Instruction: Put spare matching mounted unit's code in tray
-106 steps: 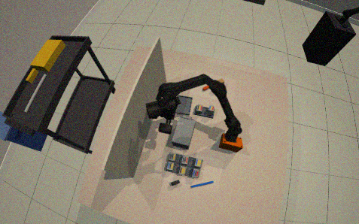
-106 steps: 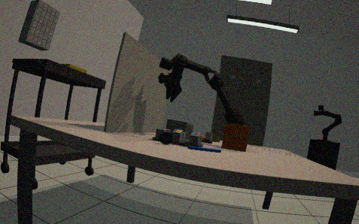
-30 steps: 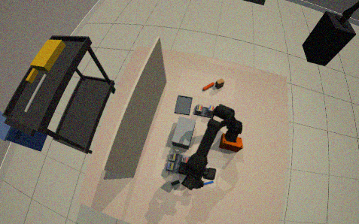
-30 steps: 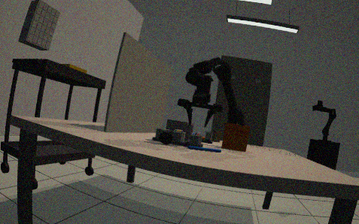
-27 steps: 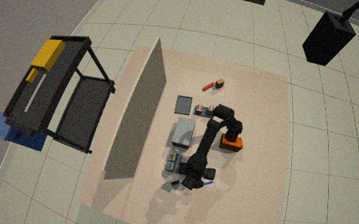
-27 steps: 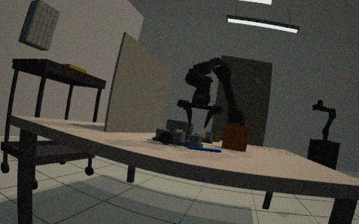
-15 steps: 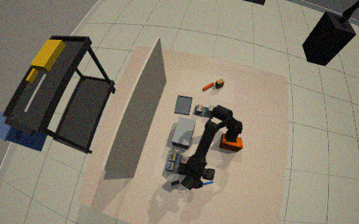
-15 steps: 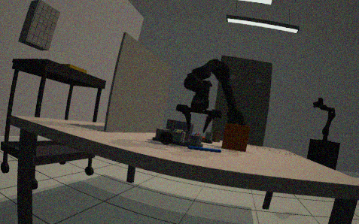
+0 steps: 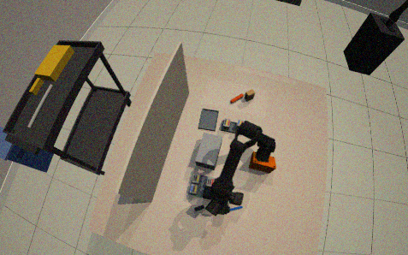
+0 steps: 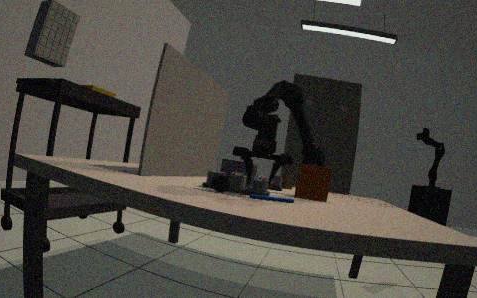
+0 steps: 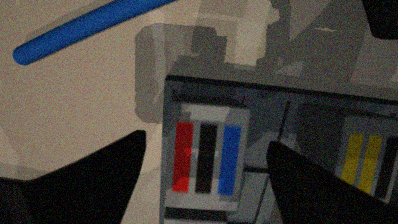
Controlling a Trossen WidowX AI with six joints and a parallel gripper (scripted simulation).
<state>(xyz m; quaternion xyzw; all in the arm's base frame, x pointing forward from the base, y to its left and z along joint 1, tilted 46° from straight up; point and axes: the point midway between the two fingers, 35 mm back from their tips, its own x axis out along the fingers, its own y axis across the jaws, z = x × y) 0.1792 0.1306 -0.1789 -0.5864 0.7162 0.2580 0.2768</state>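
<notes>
My gripper tip is now 130 mm short of the flat grey tray, 440 mm to the left of it and 40 mm above it. From my gripper tip the other things lie so: black spare (80 mm ahead, 10 mm to the right); then black object (110 mm ahead, 70 mm to the left, 20 mm below); then blue pen (50 mm behind, 60 mm to the left, 40 mm below).
</notes>
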